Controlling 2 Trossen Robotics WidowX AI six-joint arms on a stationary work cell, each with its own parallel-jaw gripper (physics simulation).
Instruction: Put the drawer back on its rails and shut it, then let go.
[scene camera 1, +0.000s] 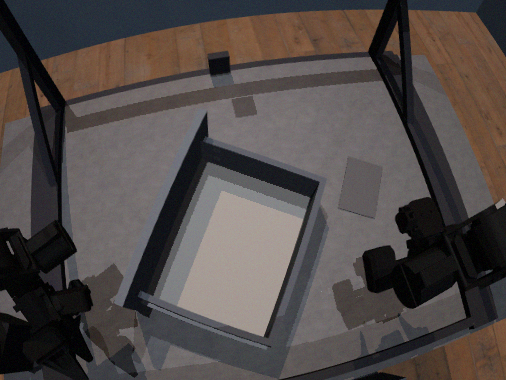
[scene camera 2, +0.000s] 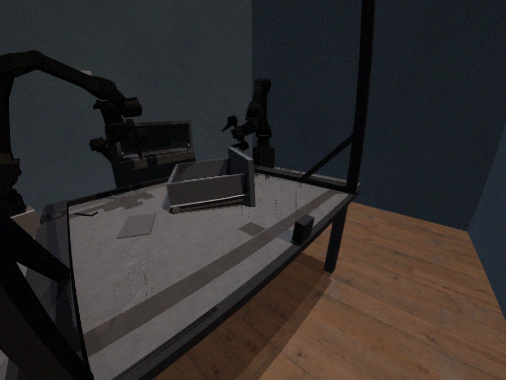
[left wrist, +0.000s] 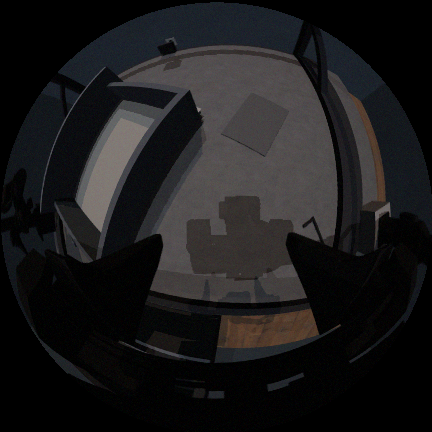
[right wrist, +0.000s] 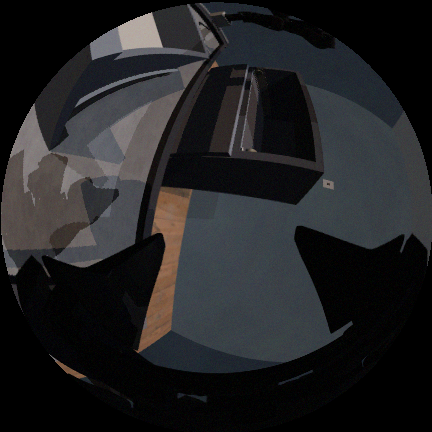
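Seen in the pictures: left gripper, fingertip midpoint: (scene camera 2: 128, 162) (left wrist: 226, 240); right gripper, fingertip midpoint: (scene camera 1: 89, 370) (scene camera 2: 225, 139) (left wrist: 35, 248) (right wrist: 231, 236); left arm's base, origin of the base link: (scene camera 2: 9, 213) (left wrist: 383, 228); right arm's base, origin of the base link: (scene camera 2: 263, 147).
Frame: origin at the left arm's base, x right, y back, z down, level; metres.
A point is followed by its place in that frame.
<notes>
The grey drawer (scene camera 1: 240, 270) @[z 0.051, x 0.233, y -0.547 m] (scene camera 2: 206, 189) @[z 0.004, x 0.382, y -0.408 m] (left wrist: 157, 167) @[z 0.044, x 0.216, y -0.420 m] stands upright and skewed on the table, empty. Its tall front panel (scene camera 1: 170, 200) @[z -0.053, x 0.381, y -0.605 m] (scene camera 2: 243, 170) @[z -0.036, x 0.450, y -0.529 m] is at the left in scene camera 1, and a pale rail strip (scene camera 2: 210, 202) @[z 0.048, x 0.390, y -0.412 m] runs low along a side. The cabinet (scene camera 2: 181, 157) (right wrist: 240, 175) stands beyond the table edge with a dark opening. My left gripper (scene camera 2: 127, 154) @[z -0.079, x 0.105, y -0.330 m] (left wrist: 226, 240) @[z -0.079, x 0.105, y -0.330 m] is open and empty, above the table beside the drawer's back end. My right gripper (scene camera 2: 229, 139) @[z -0.113, x 0.169, y -0.848 m] (right wrist: 231, 236) @[z -0.113, x 0.169, y -0.848 m] is open and empty, apart from the drawer near its front panel.
A thin grey plate (scene camera 1: 360, 187) @[z 0.069, x 0.265, y -0.233 m] (scene camera 2: 137, 225) @[z 0.069, x 0.270, y -0.224 m] (left wrist: 255, 125) @[z 0.069, x 0.251, y -0.239 m] lies beside the drawer. A black block (scene camera 1: 219, 63) @[z 0.032, x 0.684, y -0.361 m] (scene camera 2: 303, 229) @[z 0.026, x 0.699, y -0.331 m] (left wrist: 167, 48) @[z 0.043, x 0.682, y -0.356 m] stands at the table's edge. A small dark bent piece (scene camera 2: 87, 214) @[z 0.066, x 0.049, y -0.176 m] lies near the left arm. Frame posts (scene camera 2: 364, 100) @[z -0.284, x 0.819, y -0.756 m] rise at the table's sides.
</notes>
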